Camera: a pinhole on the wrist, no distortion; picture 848 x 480 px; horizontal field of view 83.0 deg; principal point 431.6 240.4 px. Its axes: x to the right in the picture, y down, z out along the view. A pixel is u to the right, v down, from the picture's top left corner.
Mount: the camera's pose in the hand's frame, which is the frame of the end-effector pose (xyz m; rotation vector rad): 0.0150 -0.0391 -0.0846 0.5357 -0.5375 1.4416
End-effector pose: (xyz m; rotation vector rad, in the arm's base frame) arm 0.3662 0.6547 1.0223 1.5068 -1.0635 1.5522
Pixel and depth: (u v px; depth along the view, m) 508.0 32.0 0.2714
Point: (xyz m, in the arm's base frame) 0.5881 0.5865 1.1626
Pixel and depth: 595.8 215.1 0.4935
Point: 0.7330 0.3761 1.0712
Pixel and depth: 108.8 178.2 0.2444
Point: 0.6578 0.7856 1.0797
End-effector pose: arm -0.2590 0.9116 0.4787 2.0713 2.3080 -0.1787
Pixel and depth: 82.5 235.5 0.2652
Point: -0.6130 0.8759 0.5041
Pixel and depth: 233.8 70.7 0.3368
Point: -0.6410 0.9818 0.4058
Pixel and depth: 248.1 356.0 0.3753
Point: -0.6354 0.7686 0.3980
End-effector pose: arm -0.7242 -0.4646 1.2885 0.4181 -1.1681 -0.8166
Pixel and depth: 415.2 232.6 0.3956
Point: -1.0221 -0.6460 1.1687
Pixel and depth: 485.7 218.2 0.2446
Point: -0.8930 -0.5812 1.2290
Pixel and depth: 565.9 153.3 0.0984
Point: -0.7551 -0.5410 1.2571
